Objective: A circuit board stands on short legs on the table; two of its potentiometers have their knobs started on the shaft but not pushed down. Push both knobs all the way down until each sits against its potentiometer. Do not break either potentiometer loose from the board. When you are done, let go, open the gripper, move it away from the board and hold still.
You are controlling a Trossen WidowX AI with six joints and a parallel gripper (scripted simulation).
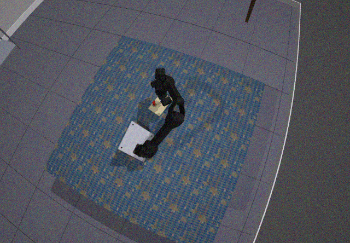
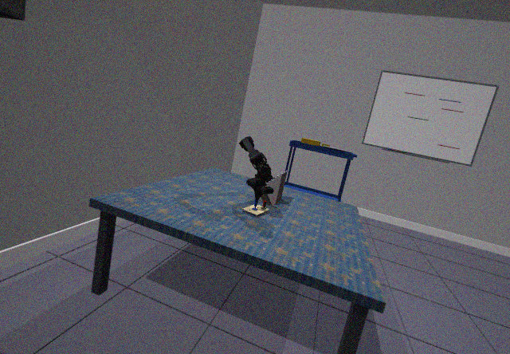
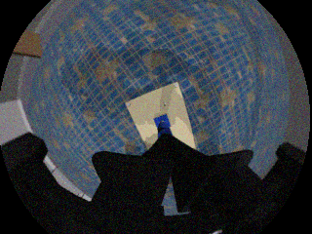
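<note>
Now: gripper tip 2 cm above the blue knob. Also, from my gripper tip: red knob (5 cm behind, 4 cm to the left, 2 cm below).
</note>
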